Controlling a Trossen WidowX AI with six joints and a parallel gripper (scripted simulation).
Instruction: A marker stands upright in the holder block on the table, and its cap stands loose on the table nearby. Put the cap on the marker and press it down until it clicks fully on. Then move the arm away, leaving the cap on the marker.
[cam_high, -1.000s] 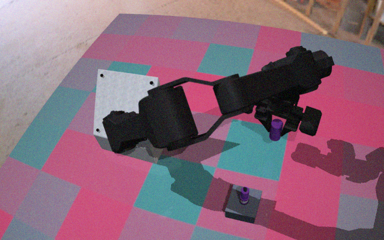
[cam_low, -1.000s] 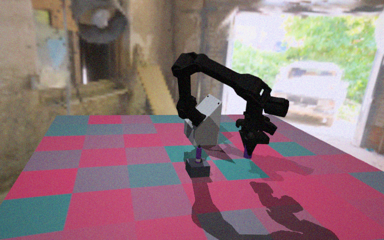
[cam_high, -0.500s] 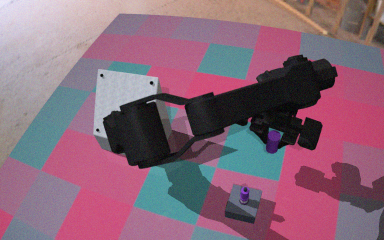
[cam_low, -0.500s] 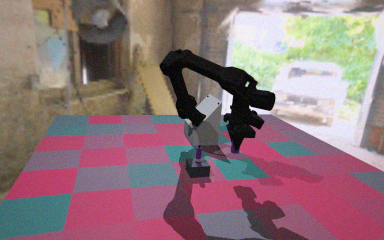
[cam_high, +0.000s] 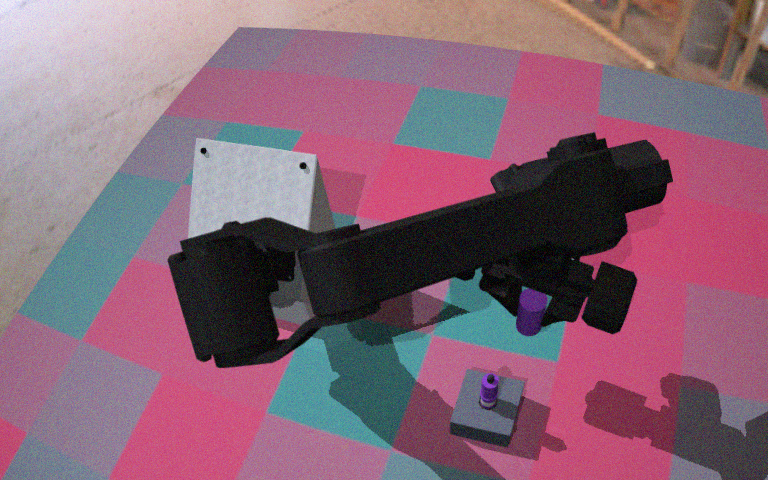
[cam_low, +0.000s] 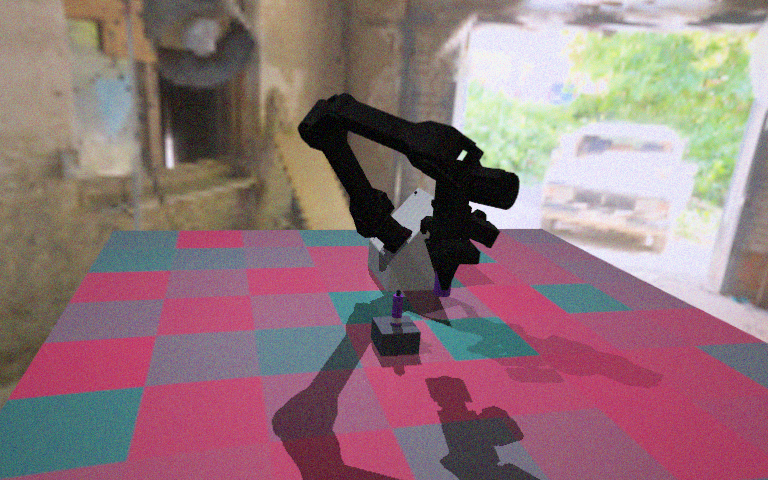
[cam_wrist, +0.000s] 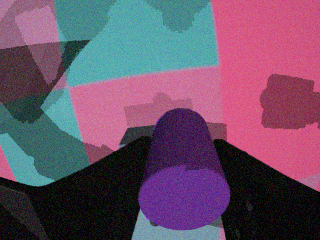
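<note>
My gripper tip is now 10 cm above the dark holder block, 7 cm to the left of it and 3 cm past it. Also, from my gripper tip: purple cap (1 cm above).
</note>
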